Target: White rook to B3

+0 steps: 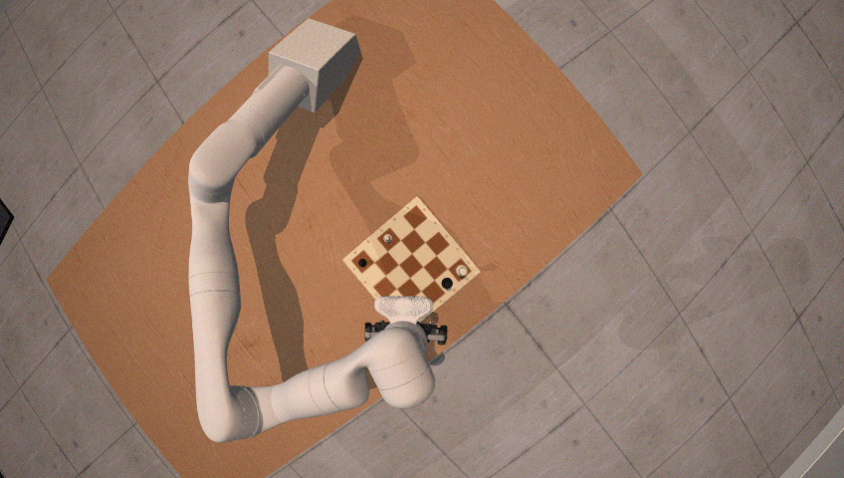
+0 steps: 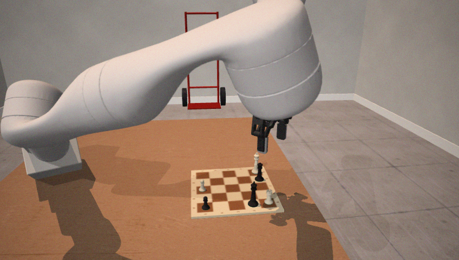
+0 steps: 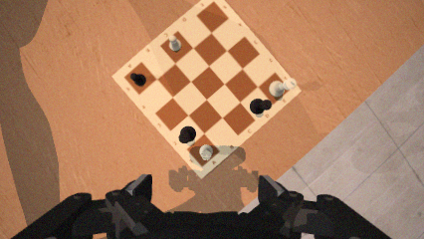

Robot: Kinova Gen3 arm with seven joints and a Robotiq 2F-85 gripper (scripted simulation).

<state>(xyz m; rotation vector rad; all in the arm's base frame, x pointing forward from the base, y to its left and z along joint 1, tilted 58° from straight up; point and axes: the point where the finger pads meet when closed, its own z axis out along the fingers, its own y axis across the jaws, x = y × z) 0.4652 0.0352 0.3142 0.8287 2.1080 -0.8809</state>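
My hand is 140 mm above the white rook. Round my hand: tall white piece: 30 mm ahead, 150 mm to the left, 130 mm below; small chessboard: 60 mm behind, 90 mm to the left, 160 mm below; tall black piece: 40 mm behind, 10 mm to the left, 130 mm below.
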